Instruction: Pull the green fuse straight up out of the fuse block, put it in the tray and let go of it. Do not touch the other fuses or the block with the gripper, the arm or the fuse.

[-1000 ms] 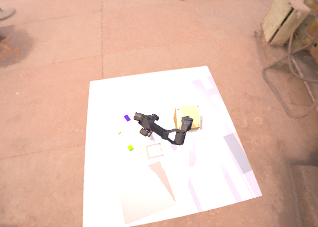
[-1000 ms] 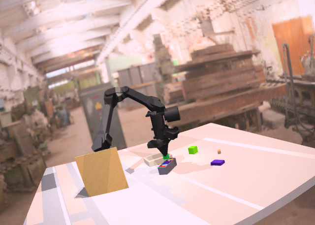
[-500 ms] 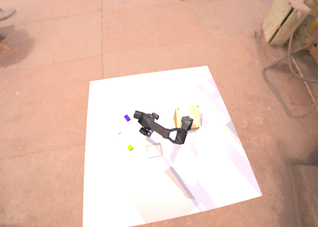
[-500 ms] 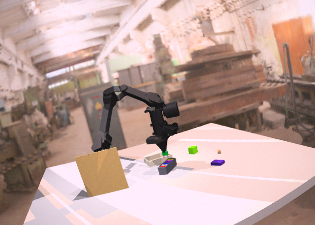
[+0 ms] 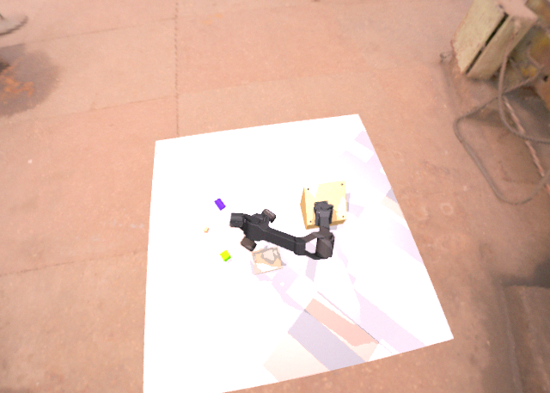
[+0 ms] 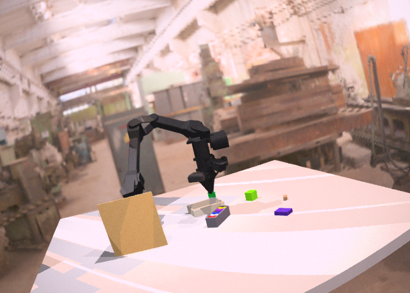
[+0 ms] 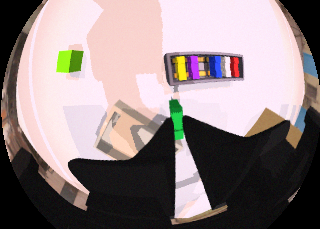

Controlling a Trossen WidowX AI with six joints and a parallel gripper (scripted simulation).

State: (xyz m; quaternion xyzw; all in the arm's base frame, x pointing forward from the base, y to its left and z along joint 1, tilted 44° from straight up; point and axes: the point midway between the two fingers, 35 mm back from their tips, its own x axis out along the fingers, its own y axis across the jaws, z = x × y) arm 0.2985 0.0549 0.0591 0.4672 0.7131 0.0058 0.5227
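Now: the tray 20 mm behind my gripper tip, 100 mm to the left of it and 90 mm below it. The rest, counted from my gripper tip: green fuse 10 mm below.
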